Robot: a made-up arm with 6 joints.
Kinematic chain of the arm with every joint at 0, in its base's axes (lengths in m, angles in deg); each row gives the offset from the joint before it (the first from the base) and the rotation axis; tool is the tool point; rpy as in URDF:
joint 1: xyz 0 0 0.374 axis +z
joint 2: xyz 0 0 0 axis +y
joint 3: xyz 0.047 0 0.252 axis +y
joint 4: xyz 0.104 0 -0.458 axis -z
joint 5: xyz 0 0 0 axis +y
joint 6: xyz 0.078 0 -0.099 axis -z
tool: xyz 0 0 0 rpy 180 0 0
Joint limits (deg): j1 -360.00..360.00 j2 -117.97..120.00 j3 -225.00..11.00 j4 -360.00..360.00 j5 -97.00..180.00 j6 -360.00..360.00
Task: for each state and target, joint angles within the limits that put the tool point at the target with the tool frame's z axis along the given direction. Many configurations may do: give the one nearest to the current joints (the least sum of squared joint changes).
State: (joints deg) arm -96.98 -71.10 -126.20 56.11 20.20 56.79
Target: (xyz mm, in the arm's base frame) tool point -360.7 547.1 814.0 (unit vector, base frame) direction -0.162 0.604 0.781
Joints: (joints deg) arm -61.80 -94.71 -120.61 107.61 8.60 56.79
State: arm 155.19 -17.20 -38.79 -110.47 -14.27 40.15
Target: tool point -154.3 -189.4 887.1 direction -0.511 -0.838 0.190
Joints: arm 204.71 -48.48 -75.78 -118.83 -38.71 40.15
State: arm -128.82 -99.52 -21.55 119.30 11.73 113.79
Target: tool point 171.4 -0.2 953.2 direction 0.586 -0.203 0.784
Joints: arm -175.64 -102.51 -54.78 163.38 59.75 113.79
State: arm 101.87 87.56 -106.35 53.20 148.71 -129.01
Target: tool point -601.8 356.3 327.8 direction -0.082 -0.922 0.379
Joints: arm 139.03 60.02 -119.60 93.97 131.28 -129.01
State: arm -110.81 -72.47 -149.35 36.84 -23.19 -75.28
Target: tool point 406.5 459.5 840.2 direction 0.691 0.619 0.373
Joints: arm -129.17 -74.30 -127.21 -11.43 -46.91 -75.28
